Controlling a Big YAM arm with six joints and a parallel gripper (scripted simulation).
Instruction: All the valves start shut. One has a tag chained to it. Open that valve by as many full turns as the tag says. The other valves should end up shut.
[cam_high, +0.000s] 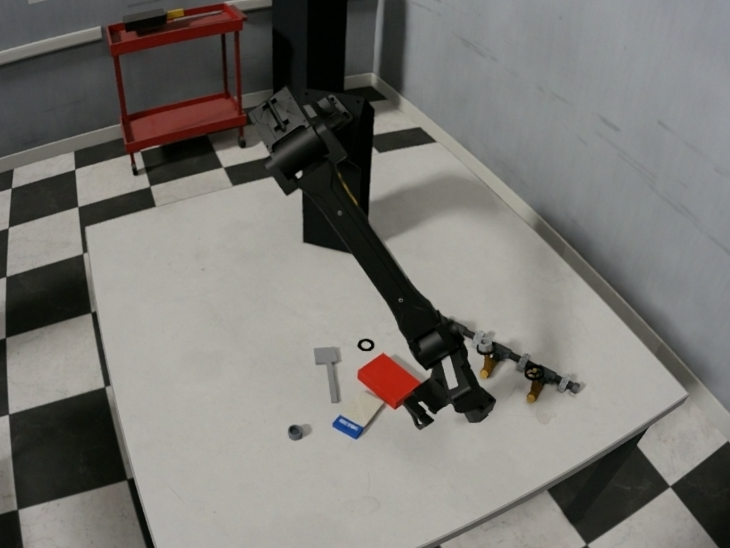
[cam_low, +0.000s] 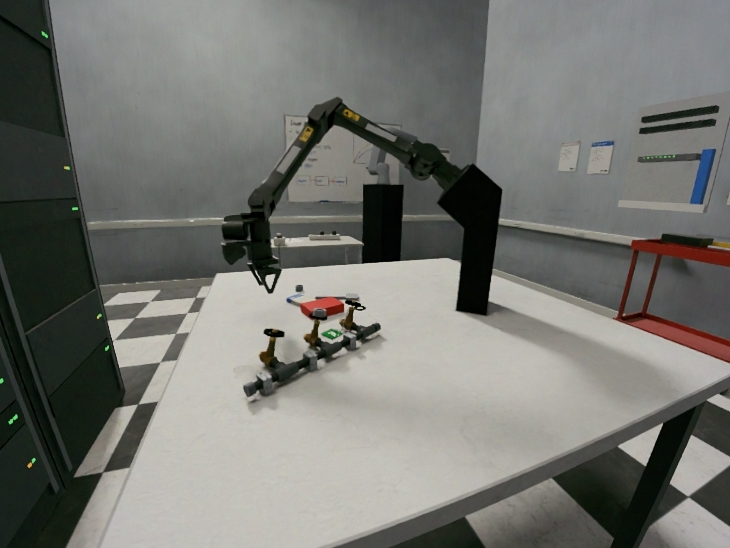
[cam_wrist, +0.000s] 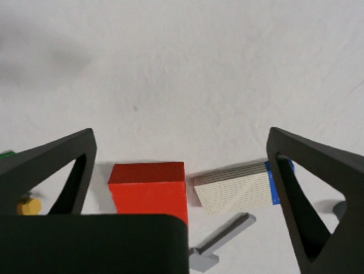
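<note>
The green tag is 100 mm behind my hand, 200 mm to the left of it and 100 mm below it. Also, from my hand: card 150 mm behind, 60 mm to the right, 100 mm below; then red box 170 mm behind, 50 mm to the left, 90 mm below; then grey cup 210 mm behind, 190 mm to the right, 100 mm below.
</note>
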